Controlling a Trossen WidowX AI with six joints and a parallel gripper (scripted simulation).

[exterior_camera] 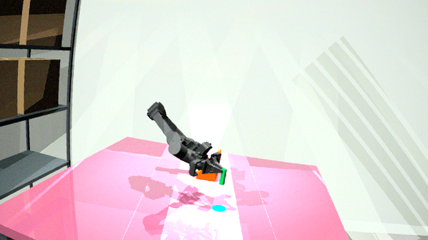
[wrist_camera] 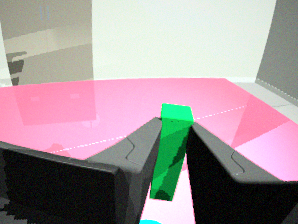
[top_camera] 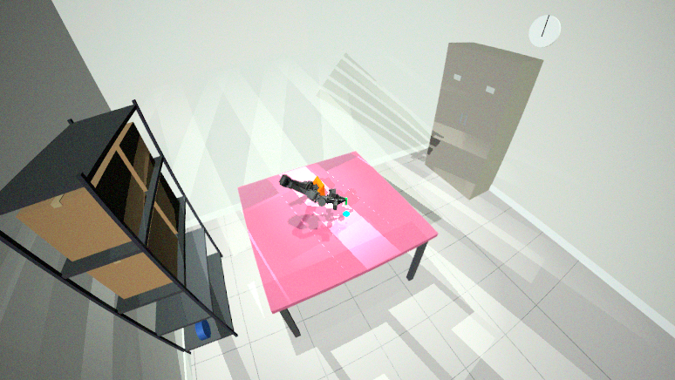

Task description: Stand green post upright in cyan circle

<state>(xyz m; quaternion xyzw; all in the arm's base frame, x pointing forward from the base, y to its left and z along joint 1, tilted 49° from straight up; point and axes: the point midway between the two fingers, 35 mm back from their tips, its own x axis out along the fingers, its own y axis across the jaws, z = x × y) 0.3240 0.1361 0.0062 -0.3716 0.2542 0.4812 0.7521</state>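
Right now the cyan circle is 17 cm below my gripper tip. Also, from my gripper tip: green post 2 cm below.
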